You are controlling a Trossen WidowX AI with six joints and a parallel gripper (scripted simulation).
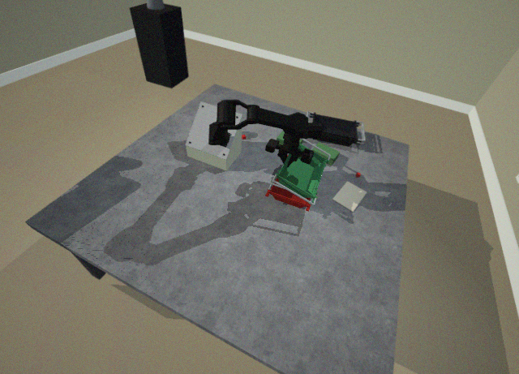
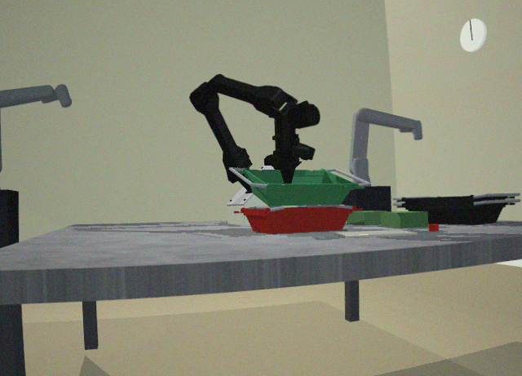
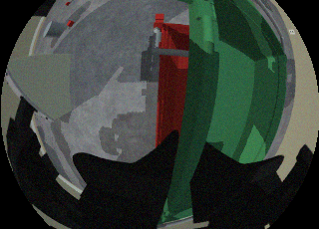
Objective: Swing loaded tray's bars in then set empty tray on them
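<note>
The green tray lies 7 cm ahead of my gripper tip and 1 cm above it. The rest, counted from my gripper tip: pale flat card (30 cm ahead, 7 cm to the left, 11 cm below); then small red cube (31 cm ahead, 22 cm to the left, 10 cm below).
</note>
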